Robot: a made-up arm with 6 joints.
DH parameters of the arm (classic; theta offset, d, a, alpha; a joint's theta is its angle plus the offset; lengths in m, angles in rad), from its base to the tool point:
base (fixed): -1.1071 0 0.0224 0
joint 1: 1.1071 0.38 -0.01 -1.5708
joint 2: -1.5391 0 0.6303 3.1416
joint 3: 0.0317 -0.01 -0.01 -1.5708
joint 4: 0 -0.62 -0.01 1.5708
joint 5: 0 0.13 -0.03 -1.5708
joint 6: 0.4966 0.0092 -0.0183 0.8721
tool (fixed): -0.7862 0.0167 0 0
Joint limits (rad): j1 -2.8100..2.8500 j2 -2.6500..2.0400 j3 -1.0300..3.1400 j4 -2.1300..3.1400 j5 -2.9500..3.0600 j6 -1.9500..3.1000
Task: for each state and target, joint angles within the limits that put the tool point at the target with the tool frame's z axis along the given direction. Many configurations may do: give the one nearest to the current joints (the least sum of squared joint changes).
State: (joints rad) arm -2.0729 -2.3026 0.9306 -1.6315 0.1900 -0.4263
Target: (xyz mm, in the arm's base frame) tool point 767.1 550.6 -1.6 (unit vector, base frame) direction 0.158 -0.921 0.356
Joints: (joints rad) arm -2.3552 -2.6395 0.3998 -2.0736 0.3930 -0.8196
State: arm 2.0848 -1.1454 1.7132 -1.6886 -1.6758 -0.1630
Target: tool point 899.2 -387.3 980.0 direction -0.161 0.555 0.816
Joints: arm 2.7754 -1.4444 0.9736 -1.7680 -1.6787 -0.2179
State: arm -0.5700 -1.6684 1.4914 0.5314 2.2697 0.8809
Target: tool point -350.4 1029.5 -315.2 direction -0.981 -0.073 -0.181
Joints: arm -1.3026 -2.1461 1.4016 0.9655 2.4940 0.1209
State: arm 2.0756 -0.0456 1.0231 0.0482 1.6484 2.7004
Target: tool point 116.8 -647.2 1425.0 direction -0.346 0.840 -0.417
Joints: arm 1.5474 -0.8142 1.0086 0.4287 1.2752 2.0275
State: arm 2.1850 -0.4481 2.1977 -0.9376 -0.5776 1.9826
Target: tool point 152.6 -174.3 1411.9 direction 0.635 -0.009 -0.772
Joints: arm 2.1128 0.3388 2.8910 -1.1413 -0.6816 1.8360
